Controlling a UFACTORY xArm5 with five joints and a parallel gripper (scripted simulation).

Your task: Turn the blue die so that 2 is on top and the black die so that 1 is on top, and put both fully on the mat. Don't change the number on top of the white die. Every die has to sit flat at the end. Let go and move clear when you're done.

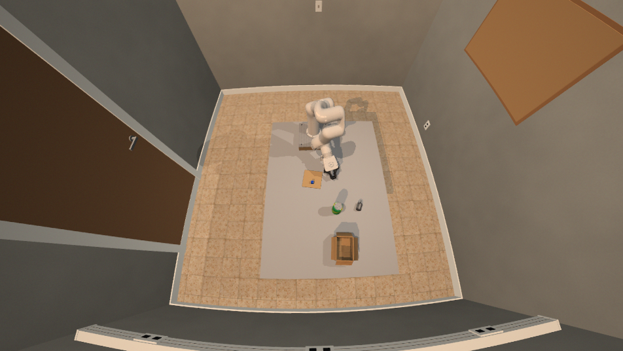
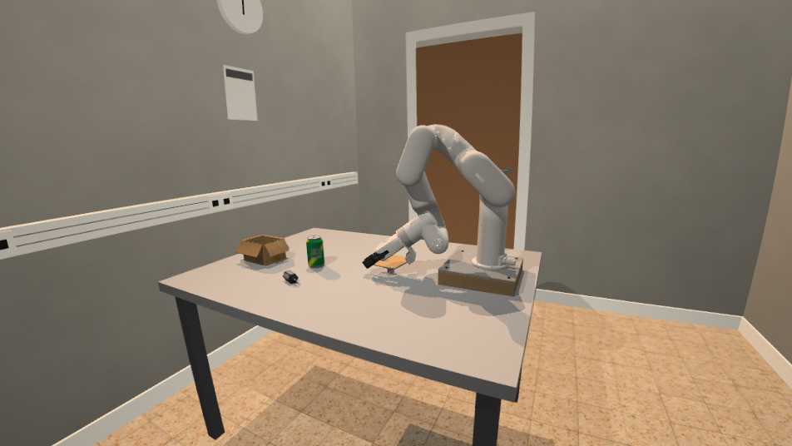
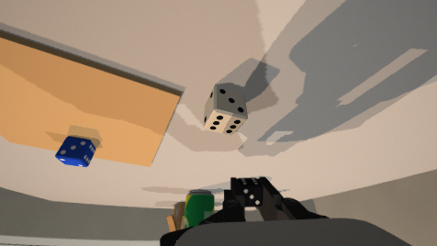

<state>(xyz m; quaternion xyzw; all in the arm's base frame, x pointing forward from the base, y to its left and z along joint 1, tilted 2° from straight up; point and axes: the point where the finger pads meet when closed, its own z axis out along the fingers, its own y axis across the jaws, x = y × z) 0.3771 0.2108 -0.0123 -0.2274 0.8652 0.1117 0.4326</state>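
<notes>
The white die lies 50 mm behind my hand, 60 mm to the right of it and 40 mm below it. The rest, counted from my hand: mat: 30 mm ahead, 150 mm to the right, 50 mm below; then blue die: 60 mm ahead, 150 mm to the right, 40 mm below; then black die: 10 mm ahead, 10 mm below.
</notes>
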